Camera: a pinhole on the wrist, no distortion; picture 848 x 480 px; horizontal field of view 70.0 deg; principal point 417.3 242.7 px. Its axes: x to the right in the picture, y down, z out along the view. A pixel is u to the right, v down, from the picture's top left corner.
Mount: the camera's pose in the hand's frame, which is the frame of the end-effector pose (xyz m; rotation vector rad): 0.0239 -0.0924 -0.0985 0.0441 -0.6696 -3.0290
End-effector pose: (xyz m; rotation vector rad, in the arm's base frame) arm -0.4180 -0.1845 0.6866 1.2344 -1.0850 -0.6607
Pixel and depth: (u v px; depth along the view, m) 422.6 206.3 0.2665
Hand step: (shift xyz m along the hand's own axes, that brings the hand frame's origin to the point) 0.0114 0.0341 0.1363
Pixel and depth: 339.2 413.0 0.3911
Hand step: 0.0637 -0.0253 0.3034
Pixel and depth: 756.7 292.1 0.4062
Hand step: -0.2171 0.0384 0.2793
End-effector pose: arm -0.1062 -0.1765 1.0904 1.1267 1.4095 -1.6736
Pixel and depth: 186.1 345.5 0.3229
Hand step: 0.1371 -0.0008 0.2197
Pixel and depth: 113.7 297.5 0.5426
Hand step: 0.2776 0.1035 0.4193
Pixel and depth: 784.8 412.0 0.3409
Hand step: -0.1920 -0.0445 0.2467
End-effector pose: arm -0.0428 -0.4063 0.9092 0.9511 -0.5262 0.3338
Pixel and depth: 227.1 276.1 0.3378
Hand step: 0.1183 0.0375 0.2176
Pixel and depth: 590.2 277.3 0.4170
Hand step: -0.1094 0.0562 0.2873
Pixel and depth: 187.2 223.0 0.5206
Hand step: 0.2021 0.1507 0.3701
